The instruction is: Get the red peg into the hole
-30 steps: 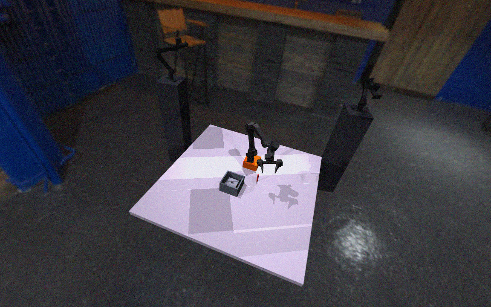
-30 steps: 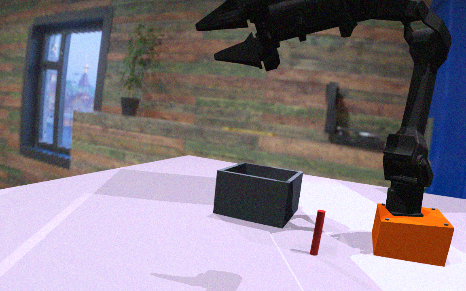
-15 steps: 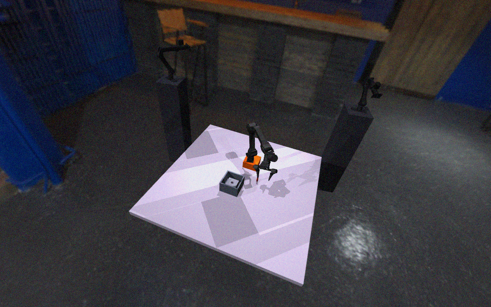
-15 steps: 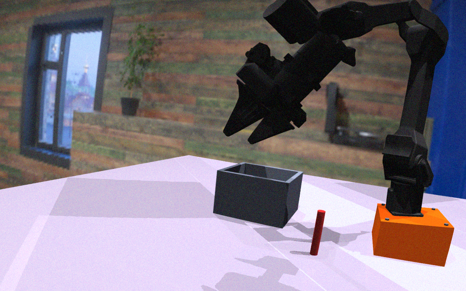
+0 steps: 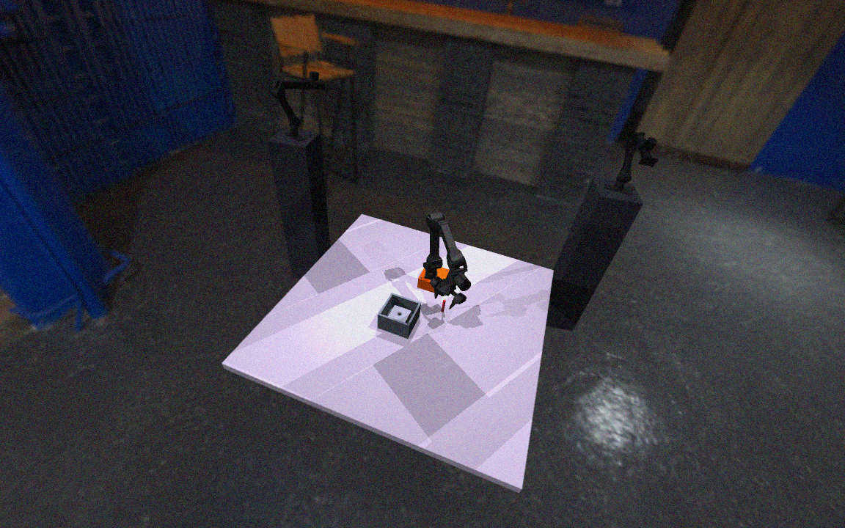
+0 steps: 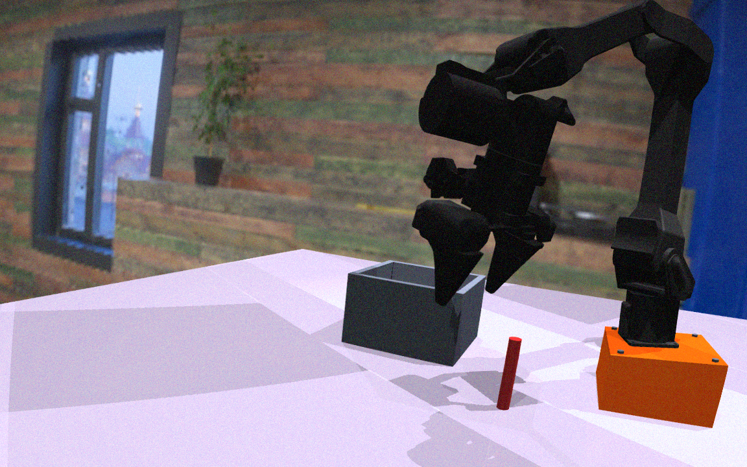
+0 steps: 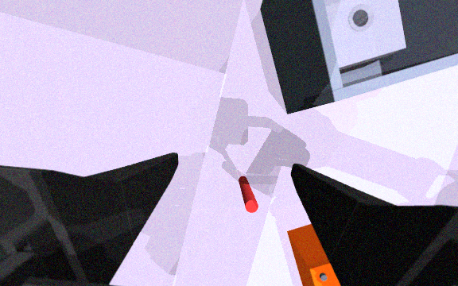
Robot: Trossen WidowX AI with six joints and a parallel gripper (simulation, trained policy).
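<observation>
Now: gripper tip 8 cm above the red peg, 6 cm past it and 1 cm to the right of it. The rest, counted from my gripper tip: grey box: 20 cm to the right, 9 cm below, 7 cm ahead; pale plate: 20 cm to the right, 7 cm below, 7 cm ahead.
</observation>
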